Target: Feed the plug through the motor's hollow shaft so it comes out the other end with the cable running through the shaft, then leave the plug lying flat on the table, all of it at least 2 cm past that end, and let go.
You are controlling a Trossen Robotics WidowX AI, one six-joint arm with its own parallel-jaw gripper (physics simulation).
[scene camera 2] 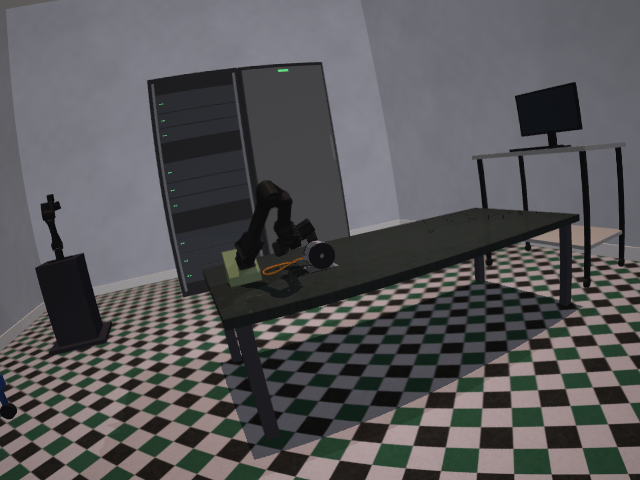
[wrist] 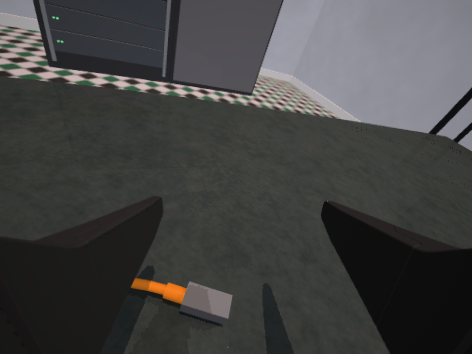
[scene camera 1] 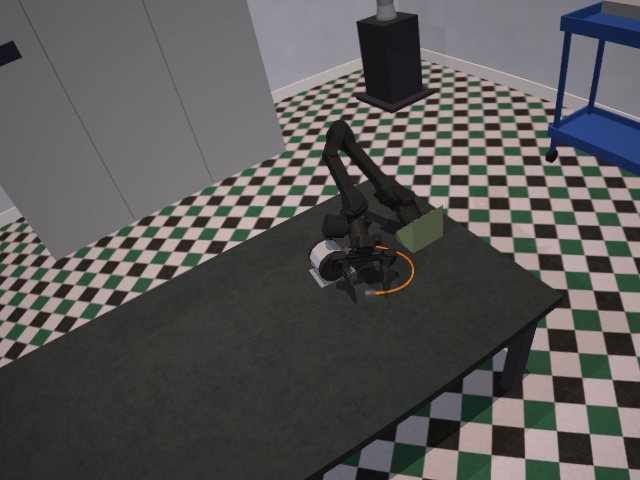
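Seen in the pictures: gripper, between the fingertips: [wrist: 243,206] [scene camera 1: 368,286]; arm's base, origin of its link: [scene camera 2: 245,261] [scene camera 1: 414,221].
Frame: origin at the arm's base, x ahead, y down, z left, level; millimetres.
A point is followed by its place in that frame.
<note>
The grey plug [scene camera 1: 370,292] {x 254, y 63, z 89 mm} [wrist: 206,301] {x 253, y 63, z 87 mm} lies flat on the table, at the end of the orange cable [scene camera 1: 413,271] {x 104, y 72, z 105 mm} [scene camera 2: 273,270] {x 100, y 63, z -23 mm} [wrist: 155,287] {x 226, y 67, z 107 mm}. The cable curves back in a loop towards the motor. The motor [scene camera 1: 323,250] {x 295, y -25, z -70 mm} [scene camera 2: 314,256] {x 244, y 19, z -118 mm} is a white cylinder with black end faces on a light base plate. A small hole shows in its face in scene camera 2; the motor does not show in the wrist view. My gripper [scene camera 1: 368,285] {x 271, y 3, z 112 mm} [wrist: 243,206] {x 271, y 3, z 112 mm} is open and empty, pointing down beside the motor. The plug lies low between the fingers' lines in the wrist view, on the table below them.
A pale green angled block [scene camera 1: 427,232] {x -11, y 24, z 48 mm} [scene camera 2: 244,276] {x -22, y 47, z -38 mm} stands on the table [scene camera 1: 206,361] {x 746, y 77, z -30 mm} [scene camera 2: 403,242] {x 721, y 77, z -38 mm} near the arm's base. The cable's far end, by the motor, is partly hidden by the gripper in scene camera 1. Grey cabinets [scene camera 2: 289,149] stand beyond the table.
</note>
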